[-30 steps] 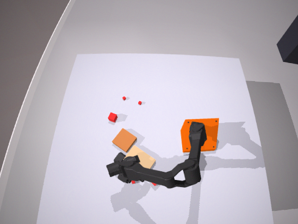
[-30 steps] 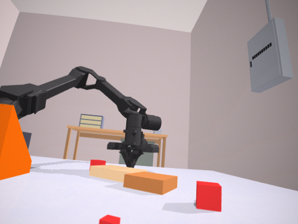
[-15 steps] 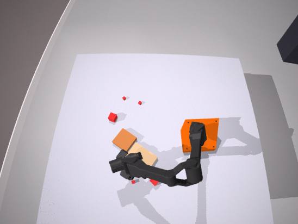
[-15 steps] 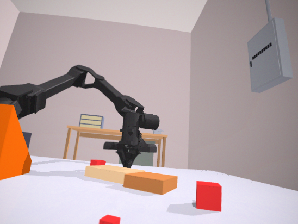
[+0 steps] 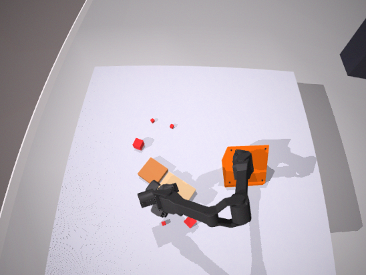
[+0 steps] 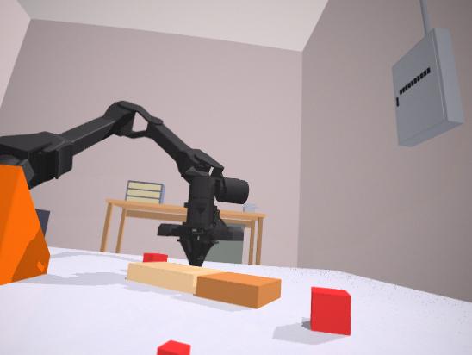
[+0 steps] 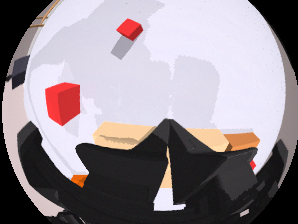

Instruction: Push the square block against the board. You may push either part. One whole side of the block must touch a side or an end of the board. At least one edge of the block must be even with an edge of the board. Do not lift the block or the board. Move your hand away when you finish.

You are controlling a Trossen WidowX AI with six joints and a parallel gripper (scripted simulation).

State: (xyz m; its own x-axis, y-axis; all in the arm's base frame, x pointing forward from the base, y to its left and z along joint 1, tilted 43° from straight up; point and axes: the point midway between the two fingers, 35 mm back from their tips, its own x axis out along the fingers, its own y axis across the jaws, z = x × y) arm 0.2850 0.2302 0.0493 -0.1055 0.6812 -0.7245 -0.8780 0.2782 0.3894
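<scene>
Now: gripper tip 60 mm to the left of the board and 30 mm past it. Also, from my gripper tip: square block: 130 mm to the right, 90 mm ahead.
</scene>
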